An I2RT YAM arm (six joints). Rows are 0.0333 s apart.
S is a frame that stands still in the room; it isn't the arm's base.
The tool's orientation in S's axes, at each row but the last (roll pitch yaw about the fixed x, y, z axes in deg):
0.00 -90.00 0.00
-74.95 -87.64 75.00
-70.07 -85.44 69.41
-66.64 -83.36 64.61
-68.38 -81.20 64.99
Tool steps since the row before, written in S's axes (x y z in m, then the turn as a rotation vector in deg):
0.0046 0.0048 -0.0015 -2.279 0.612 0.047
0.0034 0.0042 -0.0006 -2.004 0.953 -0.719
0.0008 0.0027 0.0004 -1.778 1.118 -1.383
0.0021 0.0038 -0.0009 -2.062 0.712 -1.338
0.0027 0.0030 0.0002 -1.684 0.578 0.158
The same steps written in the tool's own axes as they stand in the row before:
-0.0015 0.0048 -0.0046 0.047 0.612 2.279
-0.0004 0.0042 -0.0034 -0.702 0.983 1.996
0.0006 0.0027 -0.0008 -1.345 1.200 1.754
-0.0004 0.0039 -0.0020 -1.357 0.782 2.024
0.0008 0.0031 -0.0025 0.127 0.457 1.723

